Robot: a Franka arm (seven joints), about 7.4 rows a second.
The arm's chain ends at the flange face. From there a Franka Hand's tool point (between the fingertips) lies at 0.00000 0.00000 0.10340 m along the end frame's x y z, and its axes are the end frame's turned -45 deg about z.
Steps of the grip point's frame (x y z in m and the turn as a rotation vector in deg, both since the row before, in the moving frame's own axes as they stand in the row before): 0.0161, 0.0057, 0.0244, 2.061, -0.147, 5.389; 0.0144, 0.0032, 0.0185, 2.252, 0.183, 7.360; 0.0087, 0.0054, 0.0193, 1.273, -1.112, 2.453; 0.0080, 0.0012, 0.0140, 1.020, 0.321, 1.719; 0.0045, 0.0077, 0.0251, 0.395, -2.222, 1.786; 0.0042, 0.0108, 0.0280, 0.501, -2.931, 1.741; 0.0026, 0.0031, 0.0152, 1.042, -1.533, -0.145
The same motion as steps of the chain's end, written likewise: 0.0181, -0.0048, 0.0245, 1.353, -1.561, 5.389; 0.0149, -0.0047, 0.0186, 1.722, -1.463, 7.360; 0.0130, -0.0021, 0.0193, 0.114, -1.686, 2.453; 0.0074, -0.0031, 0.0140, 0.948, -0.494, 1.719; 0.0120, 0.0000, 0.0252, -1.292, -1.850, 1.786; 0.0150, 0.0016, 0.0281, -1.718, -2.427, 1.741; 0.0073, -0.0003, 0.0153, -0.347, -1.821, -0.145
